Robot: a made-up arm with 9 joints. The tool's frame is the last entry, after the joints.
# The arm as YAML. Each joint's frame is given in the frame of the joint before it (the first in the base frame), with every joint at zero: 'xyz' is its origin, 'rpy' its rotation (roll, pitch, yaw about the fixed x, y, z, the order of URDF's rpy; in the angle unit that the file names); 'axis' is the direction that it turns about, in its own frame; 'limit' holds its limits. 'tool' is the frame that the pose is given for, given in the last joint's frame.
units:
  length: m
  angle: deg
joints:
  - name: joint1
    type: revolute
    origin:
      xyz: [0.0, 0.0, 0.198]
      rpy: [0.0, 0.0, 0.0]
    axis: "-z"
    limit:
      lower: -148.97
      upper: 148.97
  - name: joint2
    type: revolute
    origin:
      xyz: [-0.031, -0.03, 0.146]
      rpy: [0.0, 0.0, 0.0]
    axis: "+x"
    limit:
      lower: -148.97
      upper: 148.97
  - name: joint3
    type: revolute
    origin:
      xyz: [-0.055, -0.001, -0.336]
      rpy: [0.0, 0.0, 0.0]
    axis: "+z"
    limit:
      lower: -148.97
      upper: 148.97
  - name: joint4
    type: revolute
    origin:
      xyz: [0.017, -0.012, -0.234]
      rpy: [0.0, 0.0, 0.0]
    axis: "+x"
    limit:
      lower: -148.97
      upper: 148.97
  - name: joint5
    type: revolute
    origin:
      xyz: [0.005, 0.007, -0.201]
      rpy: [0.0, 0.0, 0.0]
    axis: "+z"
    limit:
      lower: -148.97
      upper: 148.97
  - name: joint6
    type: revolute
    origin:
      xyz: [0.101, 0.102, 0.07]
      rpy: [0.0, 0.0, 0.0]
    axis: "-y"
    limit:
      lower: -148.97
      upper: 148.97
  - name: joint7
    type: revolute
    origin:
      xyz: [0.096, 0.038, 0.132]
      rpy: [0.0, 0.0, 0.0]
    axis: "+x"
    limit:
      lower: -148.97
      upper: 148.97
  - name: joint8
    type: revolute
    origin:
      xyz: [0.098, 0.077, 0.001]
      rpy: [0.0, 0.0, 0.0]
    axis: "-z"
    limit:
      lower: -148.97
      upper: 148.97
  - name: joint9
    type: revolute
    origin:
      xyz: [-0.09, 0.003, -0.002]
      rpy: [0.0, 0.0, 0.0]
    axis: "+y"
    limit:
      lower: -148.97
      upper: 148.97
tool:
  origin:
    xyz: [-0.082, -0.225, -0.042]
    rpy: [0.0, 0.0, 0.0]
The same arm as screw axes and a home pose.
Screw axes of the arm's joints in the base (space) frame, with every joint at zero. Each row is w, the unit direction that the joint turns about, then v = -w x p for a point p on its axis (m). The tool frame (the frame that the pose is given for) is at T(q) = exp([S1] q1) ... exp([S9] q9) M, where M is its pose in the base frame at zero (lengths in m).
S1 = (0, 0, -1, 0, 0, 0)
S2 = (1, 0, 0, 0, 0.344, 0.03)
S3 = (0, 0, 1, -0.031, 0.086, 0)
S4 = (1, 0, 0, 0, -0.226, 0.043)
S5 = (0, 0, 1, -0.036, 0.064, 0)
S6 = (0, -1, 0, -0.357, 0, -0.037)
S7 = (1, 0, 0, 0, -0.225, -0.104)
S8 = (0, 0, -1, -0.181, 0.231, 0)
S9 = (0, 1, 0, 0.226, 0, 0.141)
M: xyz 0.059 -0.041 -0.268 (m) rpy 0 0 0 (deg, as in URDF)
Joint limits (deg, base to tool): -148.97..148.97 -148.97..148.97 -148.97..148.97 -148.97..148.97 -148.97..148.97 -148.97..148.97 -148.97..148.97 -148.97..148.97 -148.97..148.97

